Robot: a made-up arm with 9 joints. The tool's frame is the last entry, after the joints.
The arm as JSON. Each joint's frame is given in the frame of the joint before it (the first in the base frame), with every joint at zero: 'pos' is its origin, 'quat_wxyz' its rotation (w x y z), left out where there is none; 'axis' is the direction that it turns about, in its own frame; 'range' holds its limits. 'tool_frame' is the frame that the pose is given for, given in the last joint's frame.
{
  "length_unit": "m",
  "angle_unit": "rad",
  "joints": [
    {
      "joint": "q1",
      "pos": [
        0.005,
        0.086,
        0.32
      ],
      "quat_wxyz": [
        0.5,
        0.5,
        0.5,
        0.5
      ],
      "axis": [
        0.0,
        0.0,
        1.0
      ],
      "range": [
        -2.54,
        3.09
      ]
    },
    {
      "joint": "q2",
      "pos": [
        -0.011,
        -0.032,
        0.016
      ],
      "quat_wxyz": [
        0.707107,
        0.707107,
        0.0,
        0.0
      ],
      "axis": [
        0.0,
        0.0,
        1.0
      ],
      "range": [
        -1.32,
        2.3
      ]
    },
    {
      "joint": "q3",
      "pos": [
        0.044,
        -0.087,
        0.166
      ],
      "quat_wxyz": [
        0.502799,
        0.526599,
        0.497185,
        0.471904
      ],
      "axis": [
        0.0,
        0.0,
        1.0
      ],
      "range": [
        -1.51,
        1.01
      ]
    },
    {
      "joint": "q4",
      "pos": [
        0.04,
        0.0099,
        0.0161
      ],
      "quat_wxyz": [
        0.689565,
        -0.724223,
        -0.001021,
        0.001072
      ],
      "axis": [
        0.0,
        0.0,
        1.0
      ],
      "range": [
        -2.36,
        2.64
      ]
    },
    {
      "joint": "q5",
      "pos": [
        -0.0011,
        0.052,
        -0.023
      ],
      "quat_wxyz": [
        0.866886,
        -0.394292,
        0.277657,
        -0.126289
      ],
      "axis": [
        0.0,
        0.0,
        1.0
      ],
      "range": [
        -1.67,
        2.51
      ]
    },
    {
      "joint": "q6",
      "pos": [
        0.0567,
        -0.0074,
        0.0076
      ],
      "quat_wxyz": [
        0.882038,
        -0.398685,
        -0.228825,
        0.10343
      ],
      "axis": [
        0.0,
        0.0,
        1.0
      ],
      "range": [
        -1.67,
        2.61
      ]
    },
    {
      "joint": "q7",
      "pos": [
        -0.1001,
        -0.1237,
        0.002
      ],
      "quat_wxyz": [
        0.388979,
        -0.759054,
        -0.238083,
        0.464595
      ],
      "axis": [
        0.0,
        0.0,
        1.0
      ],
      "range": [
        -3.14,
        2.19
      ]
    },
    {
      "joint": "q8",
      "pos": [
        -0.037,
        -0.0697,
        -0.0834
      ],
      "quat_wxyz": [
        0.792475,
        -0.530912,
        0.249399,
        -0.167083
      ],
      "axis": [
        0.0,
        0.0,
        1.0
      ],
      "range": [
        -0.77,
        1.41
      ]
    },
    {
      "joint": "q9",
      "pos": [
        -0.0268,
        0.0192,
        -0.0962
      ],
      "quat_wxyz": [
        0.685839,
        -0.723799,
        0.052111,
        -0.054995
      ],
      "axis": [
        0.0,
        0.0,
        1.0
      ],
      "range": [
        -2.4,
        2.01
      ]
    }
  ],
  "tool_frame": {
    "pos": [
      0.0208,
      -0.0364,
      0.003
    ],
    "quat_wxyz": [
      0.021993,
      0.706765,
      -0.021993,
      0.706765
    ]
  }
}
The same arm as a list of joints. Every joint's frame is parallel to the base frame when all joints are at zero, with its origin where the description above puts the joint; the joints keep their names.
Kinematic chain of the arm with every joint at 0, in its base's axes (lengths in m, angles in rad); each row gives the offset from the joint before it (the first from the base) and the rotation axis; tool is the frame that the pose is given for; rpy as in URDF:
q1: xyz 0.005 0.086 0.32 axis +x
q2: xyz 0.016 -0.011 -0.032 axis -z
q3: xyz -0.087 0.044 -0.166 axis -0.060299 0.996977 0.048999
q4: xyz 0.039 0.0189 -0.009 axis -z
q5: xyz 0.002 -0.052 0.023 axis 0.616877 -0.577379 -0.53488
q6: xyz 0.049 0.028 0.012 axis -y
q7: xyz -0.036 -0.002 -0.155 axis -0.962377 0.265694 -0.056899
q8: xyz 0.059 -0.098 0.0099 axis -0.053201 0.996113 0.070201
q9: xyz 0.02 -0.093 -0.036 axis +x
tool: xyz 0.003 0.035 0.023 rpy 0 0 0
Joint limits (rad, base to tool): -2.54..3.09 -1.32..2.3 -1.51..1.01 -2.36..2.64 -1.67..2.51 -1.67..2.61 -3.14..2.19 -0.77..1.41 -2.4..2.01

